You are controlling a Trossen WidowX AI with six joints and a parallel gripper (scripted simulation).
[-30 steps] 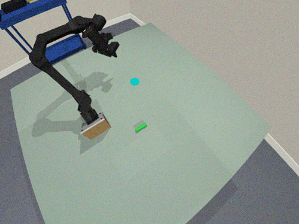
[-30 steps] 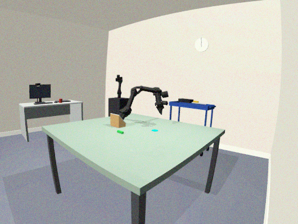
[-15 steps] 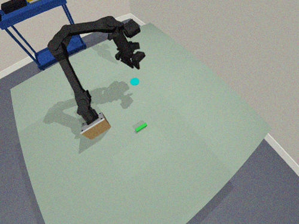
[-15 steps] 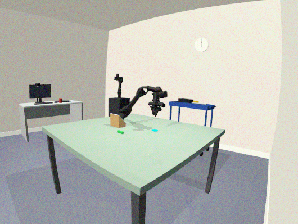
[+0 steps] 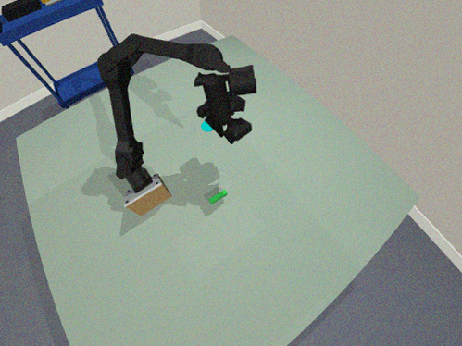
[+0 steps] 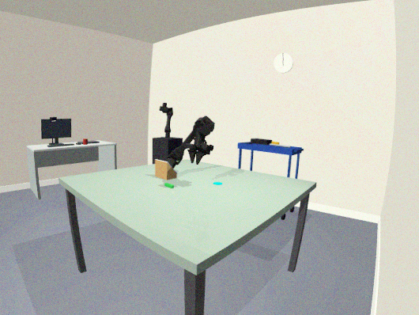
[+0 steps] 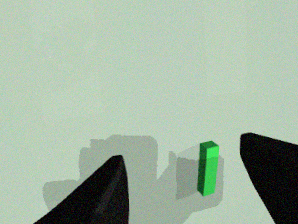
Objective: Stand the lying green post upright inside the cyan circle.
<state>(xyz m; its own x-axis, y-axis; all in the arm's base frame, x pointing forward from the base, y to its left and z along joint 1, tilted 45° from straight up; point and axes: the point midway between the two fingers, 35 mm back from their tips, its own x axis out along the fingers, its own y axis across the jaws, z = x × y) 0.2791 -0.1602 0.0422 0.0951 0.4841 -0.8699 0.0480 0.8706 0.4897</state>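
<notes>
My gripper tip is 140 mm above the green post, 120 mm past it and 90 mm to the left of it. Round my gripper tip: cyan circle 180 mm to the left, 140 mm below, 50 mm ahead.
</notes>
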